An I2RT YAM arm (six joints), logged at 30 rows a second.
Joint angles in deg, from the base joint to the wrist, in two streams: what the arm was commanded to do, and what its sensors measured. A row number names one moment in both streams.
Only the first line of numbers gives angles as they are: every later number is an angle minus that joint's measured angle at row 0.
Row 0, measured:
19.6, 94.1, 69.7, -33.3, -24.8, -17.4
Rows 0 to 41, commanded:
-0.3, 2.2, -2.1, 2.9, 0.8, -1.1
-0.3, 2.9, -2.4, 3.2, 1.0, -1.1
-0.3, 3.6, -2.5, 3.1, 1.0, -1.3
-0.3, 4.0, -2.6, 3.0, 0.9, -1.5
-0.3, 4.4, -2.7, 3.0, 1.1, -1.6
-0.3, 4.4, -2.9, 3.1, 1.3, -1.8
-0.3, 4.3, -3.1, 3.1, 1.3, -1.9
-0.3, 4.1, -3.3, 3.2, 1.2, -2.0
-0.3, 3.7, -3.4, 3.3, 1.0, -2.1
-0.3, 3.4, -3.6, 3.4, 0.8, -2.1
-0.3, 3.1, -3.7, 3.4, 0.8, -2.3
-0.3, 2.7, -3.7, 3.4, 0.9, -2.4
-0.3, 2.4, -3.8, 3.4, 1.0, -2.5
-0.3, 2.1, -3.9, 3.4, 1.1, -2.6
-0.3, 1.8, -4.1, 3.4, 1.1, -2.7
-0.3, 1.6, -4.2, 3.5, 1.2, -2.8
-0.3, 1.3, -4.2, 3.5, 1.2, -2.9
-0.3, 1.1, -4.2, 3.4, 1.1, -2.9
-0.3, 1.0, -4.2, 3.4, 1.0, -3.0
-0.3, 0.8, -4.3, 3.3, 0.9, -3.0
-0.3, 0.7, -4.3, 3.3, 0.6, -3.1
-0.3, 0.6, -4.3, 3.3, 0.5, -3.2
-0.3, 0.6, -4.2, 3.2, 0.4, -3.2
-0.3, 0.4, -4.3, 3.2, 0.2, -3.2
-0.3, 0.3, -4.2, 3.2, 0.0, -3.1
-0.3, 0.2, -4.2, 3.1, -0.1, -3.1
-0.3, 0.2, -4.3, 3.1, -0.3, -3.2
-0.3, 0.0, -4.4, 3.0, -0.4, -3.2
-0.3, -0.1, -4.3, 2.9, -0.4, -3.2
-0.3, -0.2, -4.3, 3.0, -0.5, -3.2
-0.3, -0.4, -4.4, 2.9, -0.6, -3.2
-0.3, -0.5, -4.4, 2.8, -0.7, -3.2
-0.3, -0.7, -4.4, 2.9, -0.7, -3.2
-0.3, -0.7, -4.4, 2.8, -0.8, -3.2
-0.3, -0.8, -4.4, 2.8, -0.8, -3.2
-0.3, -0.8, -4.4, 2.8, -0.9, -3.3
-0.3, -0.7, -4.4, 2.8, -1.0, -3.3
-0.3, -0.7, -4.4, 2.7, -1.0, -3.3
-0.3, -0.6, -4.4, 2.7, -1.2, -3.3
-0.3, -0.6, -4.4, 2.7, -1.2, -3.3
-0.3, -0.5, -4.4, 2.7, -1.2, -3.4
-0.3, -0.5, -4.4, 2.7, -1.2, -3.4
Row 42, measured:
0.0, 0.7, -3.4, 4.7, -0.8, -2.8
